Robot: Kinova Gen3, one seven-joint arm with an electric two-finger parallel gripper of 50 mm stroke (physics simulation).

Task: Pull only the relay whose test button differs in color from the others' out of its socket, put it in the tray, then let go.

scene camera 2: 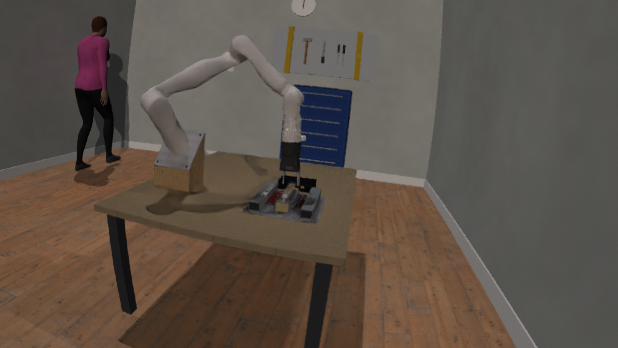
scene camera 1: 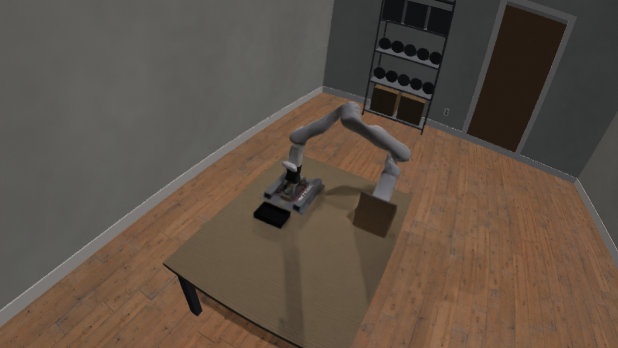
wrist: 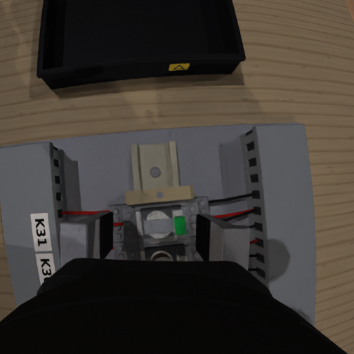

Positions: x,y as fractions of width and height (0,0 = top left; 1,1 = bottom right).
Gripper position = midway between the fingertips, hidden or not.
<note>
I see my gripper (wrist: 0.44,0.65) and a grey relay panel (wrist: 0.28,0.48).
</note>
